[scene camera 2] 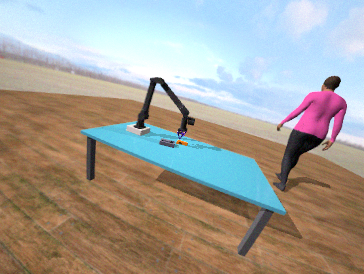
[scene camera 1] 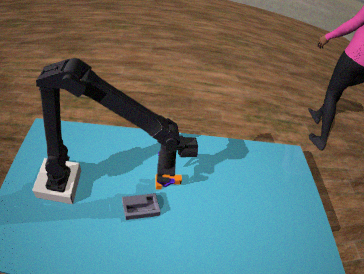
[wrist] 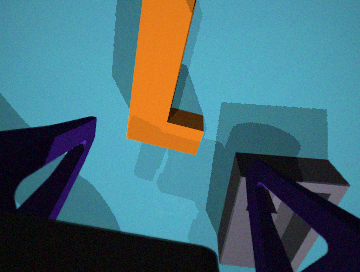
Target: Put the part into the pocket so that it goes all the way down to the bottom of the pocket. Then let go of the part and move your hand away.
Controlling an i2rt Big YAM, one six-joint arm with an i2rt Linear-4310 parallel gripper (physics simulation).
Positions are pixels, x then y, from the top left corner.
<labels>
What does the orange L-shaped part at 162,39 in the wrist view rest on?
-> The table.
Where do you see a grey pocket block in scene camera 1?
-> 139,206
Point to a grey pocket block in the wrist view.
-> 234,239
</labels>
